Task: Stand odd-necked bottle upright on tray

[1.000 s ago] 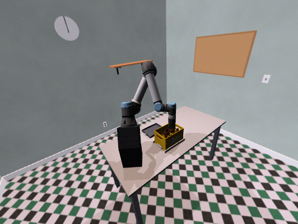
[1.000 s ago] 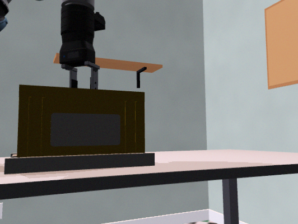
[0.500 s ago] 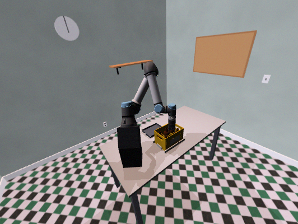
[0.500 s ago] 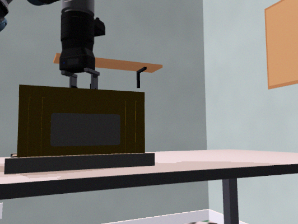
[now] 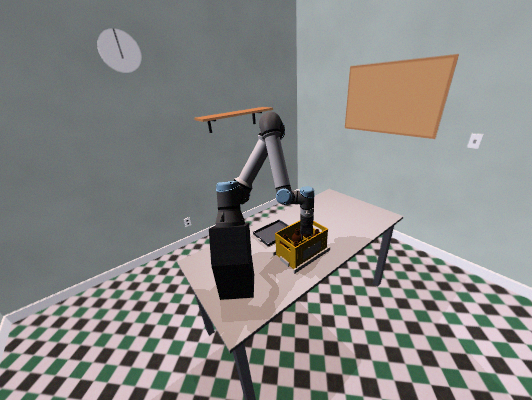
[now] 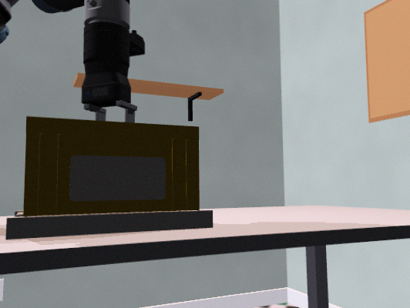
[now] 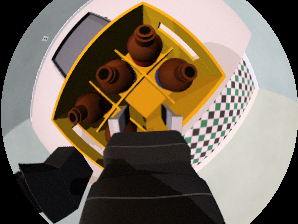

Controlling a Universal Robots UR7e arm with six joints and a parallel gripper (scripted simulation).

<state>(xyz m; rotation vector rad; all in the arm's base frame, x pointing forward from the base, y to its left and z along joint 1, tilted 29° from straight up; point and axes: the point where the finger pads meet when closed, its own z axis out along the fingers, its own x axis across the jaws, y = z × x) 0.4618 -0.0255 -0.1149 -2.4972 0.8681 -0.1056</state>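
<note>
Now: the crate 80 mm below my hand, 40 mm to the left of it and 10 mm behind it. Also, from my hand: dark tray (320 mm to the left, 150 mm below, 60 mm behind); then brown bottle (100 mm to the left, 80 mm below, 80 mm ahead).
</note>
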